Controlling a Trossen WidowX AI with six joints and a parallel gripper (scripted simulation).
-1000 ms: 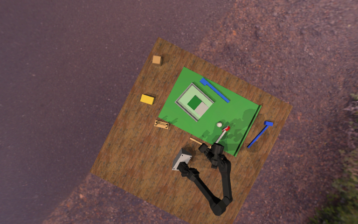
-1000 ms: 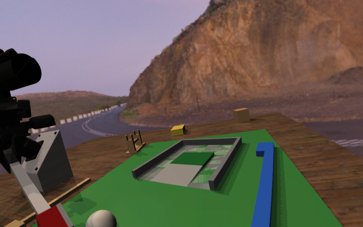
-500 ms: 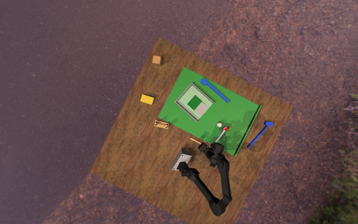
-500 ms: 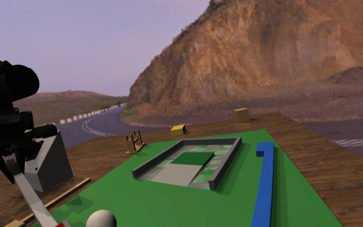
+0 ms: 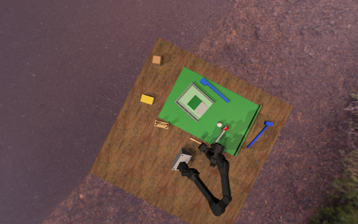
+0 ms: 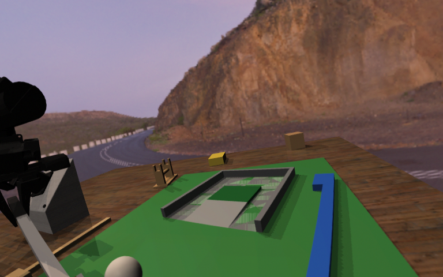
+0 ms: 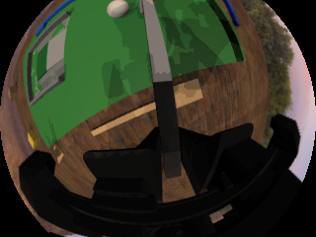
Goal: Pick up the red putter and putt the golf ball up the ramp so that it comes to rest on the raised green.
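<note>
Right now the red putter is 110 mm ahead of my gripper tip, 30 mm to the right of it and 10 mm below it. Round my gripper tip: wooden stand 420 mm to the left, 40 mm below, 20 mm ahead; then green mat 290 mm ahead, 100 mm to the left, 80 mm below; then white golf ball 230 mm ahead, 50 mm below, 10 mm to the right.
</note>
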